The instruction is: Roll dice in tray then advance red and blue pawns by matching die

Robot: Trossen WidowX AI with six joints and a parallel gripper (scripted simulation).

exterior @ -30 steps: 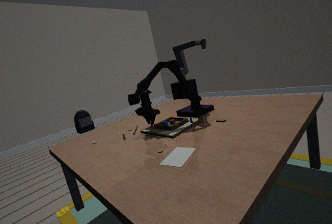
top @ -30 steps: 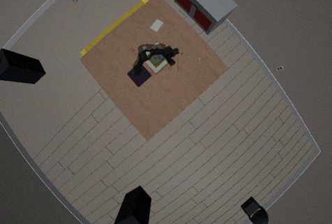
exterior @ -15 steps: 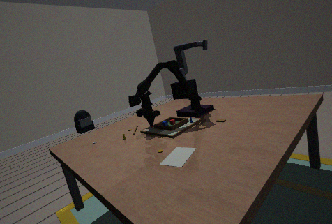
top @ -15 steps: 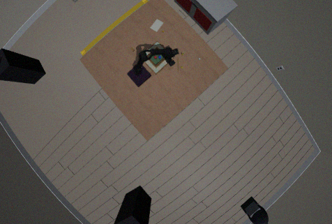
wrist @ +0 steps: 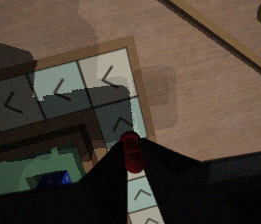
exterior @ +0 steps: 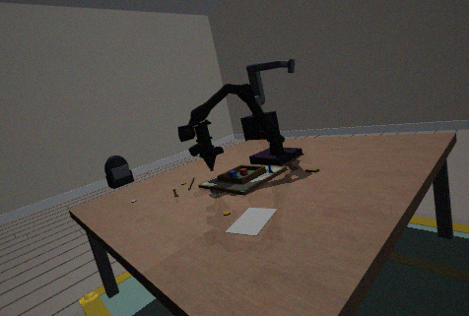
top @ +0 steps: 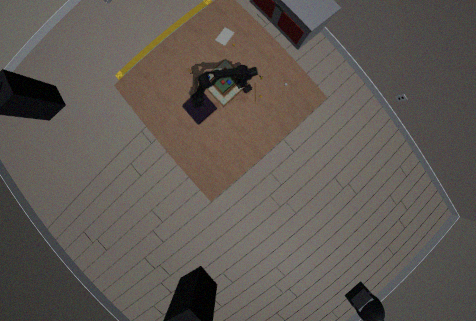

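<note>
My gripper tip is now 210 mm to the right of the blue pawn, 160 mm past it and 40 mm above it. Also, from my gripper tip: white sheet: 440 mm to the left, 150 mm ahead, 60 mm below; then red pawn: 10 mm above.
</note>
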